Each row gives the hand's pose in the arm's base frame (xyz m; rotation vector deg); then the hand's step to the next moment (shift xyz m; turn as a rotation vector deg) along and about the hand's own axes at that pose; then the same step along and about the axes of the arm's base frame.
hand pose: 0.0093 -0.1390 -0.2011 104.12 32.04 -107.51
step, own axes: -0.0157 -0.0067 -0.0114 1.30 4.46 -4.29
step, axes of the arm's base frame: 0.0055 0.0129 0.0150 6.07 -1.15 -1.34
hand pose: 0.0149 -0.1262 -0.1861 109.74 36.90 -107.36
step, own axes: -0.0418 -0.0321 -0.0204 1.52 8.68 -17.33
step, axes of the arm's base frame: -0.0017 0.0356 0.0439 19.20 2.80 -1.28
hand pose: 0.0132 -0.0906 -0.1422 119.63 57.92 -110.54
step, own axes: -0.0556 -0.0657 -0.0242 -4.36 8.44 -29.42
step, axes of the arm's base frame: -0.0131 0.0416 0.0780 29.45 6.93 6.37
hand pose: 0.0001 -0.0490 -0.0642 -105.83 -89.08 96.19
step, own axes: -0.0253 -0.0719 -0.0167 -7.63 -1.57 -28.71
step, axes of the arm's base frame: -0.0204 0.0190 0.0729 24.08 8.34 15.35
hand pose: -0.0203 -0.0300 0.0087 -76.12 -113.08 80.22
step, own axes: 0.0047 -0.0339 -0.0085 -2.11 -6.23 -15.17
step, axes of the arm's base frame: -0.0121 0.0065 0.0325 9.23 5.74 12.46
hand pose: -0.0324 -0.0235 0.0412 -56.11 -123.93 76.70
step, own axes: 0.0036 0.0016 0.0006 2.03 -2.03 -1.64
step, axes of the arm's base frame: -0.0022 0.0028 -0.0018 -0.98 1.91 2.52
